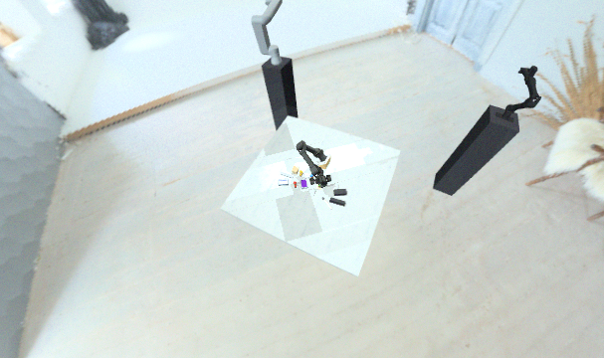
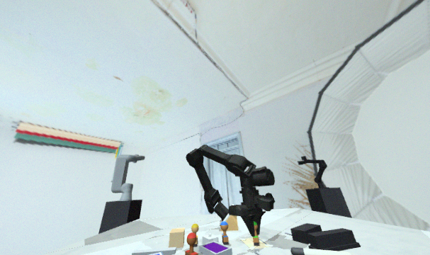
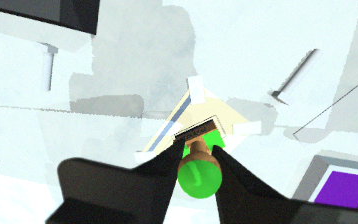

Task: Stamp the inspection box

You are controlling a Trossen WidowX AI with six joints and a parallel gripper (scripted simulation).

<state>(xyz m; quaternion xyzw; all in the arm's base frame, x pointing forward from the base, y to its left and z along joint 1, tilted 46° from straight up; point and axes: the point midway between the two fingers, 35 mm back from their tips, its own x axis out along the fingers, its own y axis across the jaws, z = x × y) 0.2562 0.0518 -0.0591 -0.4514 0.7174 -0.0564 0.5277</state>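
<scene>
Right now the green-knobbed stamp is right at my gripper tip. Round my gripper tip: cream card: 30 mm below, 10 mm behind; then blue-knobbed stamp: 110 mm to the right, 30 mm behind; then purple ink pad: 140 mm to the right, 50 mm ahead, 20 mm below.
</scene>
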